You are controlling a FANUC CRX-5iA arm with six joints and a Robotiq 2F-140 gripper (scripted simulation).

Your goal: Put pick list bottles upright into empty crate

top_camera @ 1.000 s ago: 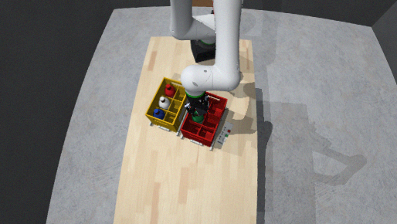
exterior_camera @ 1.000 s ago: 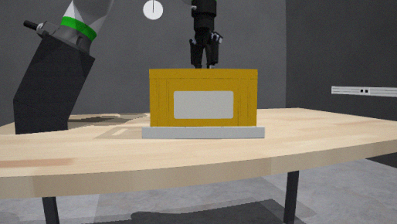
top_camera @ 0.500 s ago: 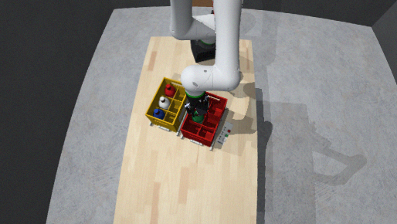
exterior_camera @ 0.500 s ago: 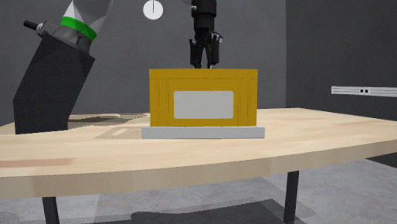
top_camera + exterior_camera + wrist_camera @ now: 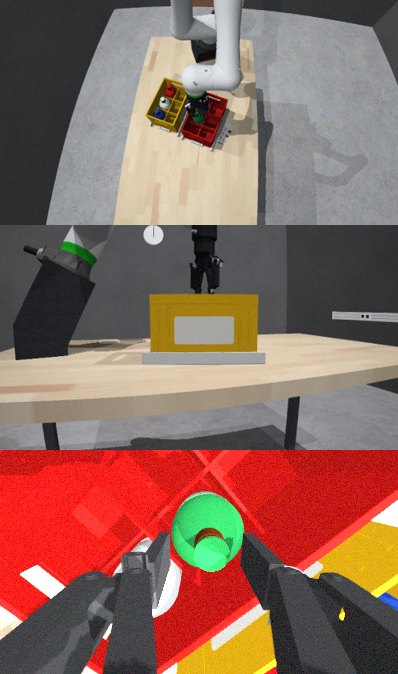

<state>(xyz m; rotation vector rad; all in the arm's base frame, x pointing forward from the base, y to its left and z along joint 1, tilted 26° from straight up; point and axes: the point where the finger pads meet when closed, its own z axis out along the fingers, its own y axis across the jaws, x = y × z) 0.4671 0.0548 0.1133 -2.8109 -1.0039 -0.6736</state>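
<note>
Now: the red bottle 110 mm behind my hand, 230 mm to the right of it and 90 mm below it. The rest, counted from my hand: red crate: 10 mm ahead, 40 mm to the left, 90 mm below; then green bottle: 90 mm below; then yellow crate: 20 mm behind, 190 mm to the right, 90 mm below.
</note>
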